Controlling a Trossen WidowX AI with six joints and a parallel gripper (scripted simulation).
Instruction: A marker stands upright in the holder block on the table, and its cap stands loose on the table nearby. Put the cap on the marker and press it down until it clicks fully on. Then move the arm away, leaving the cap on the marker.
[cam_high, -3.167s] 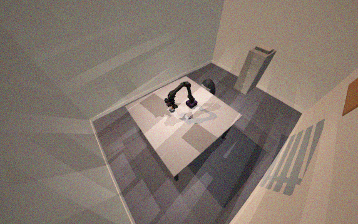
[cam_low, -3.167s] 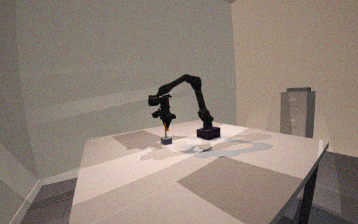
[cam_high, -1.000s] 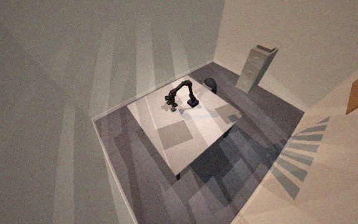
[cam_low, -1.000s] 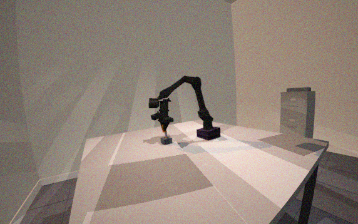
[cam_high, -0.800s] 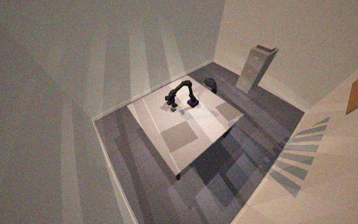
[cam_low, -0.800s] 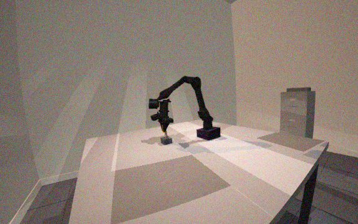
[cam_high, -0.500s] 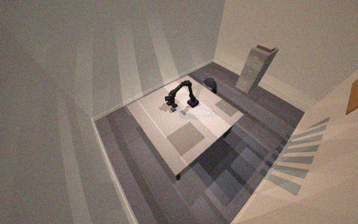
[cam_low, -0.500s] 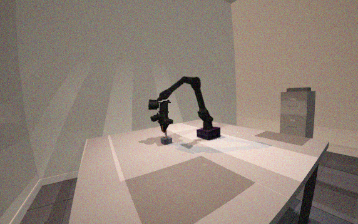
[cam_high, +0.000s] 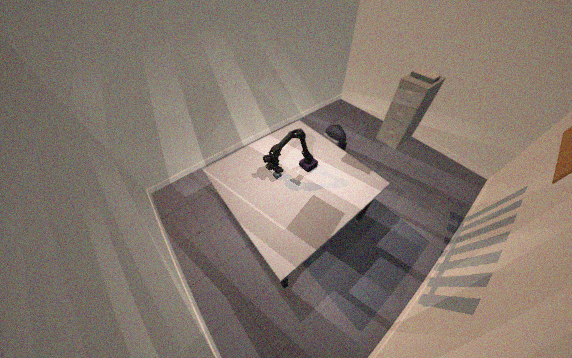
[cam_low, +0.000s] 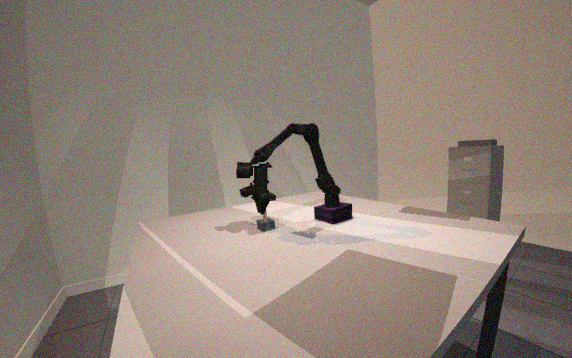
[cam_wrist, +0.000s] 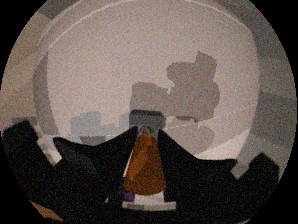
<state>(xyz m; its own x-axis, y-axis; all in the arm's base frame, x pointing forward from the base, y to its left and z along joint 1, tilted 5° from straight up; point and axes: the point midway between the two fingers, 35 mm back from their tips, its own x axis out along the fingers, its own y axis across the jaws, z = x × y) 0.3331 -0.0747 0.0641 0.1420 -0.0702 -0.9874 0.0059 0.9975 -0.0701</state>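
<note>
My gripper tip is now 50 mm above the dark holder block and 20 mm past it. The rest, counted from my gripper tip: orange cap (40 mm above, 10 mm behind).
</note>
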